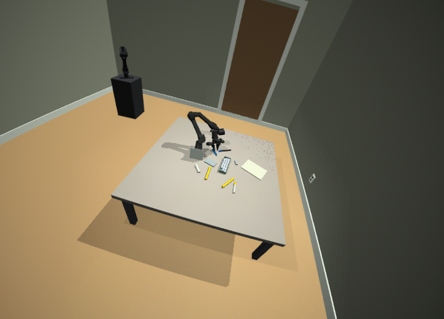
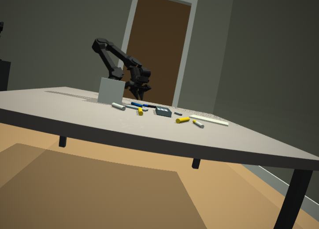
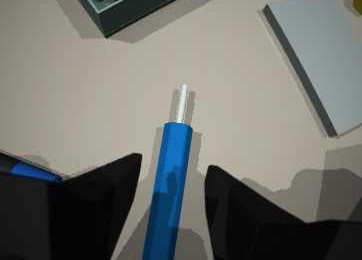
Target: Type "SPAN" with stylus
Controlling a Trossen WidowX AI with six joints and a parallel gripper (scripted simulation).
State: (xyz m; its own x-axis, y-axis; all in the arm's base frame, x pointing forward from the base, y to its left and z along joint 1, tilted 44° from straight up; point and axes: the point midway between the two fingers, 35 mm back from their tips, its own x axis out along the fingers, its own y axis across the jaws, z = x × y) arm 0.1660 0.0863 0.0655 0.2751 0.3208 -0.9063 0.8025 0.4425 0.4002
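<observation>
Right now the blue stylus is 1 cm ahead of my gripper tip, 1 cm to the right of it and 3 cm below it. The rest, counted from my gripper tip: blue pen 7 cm ahead, 7 cm to the left, 3 cm below; then cream pad 42 cm ahead, 11 cm to the right, 4 cm below; then flat grey slab 3 cm behind, 15 cm to the right, 4 cm below.
</observation>
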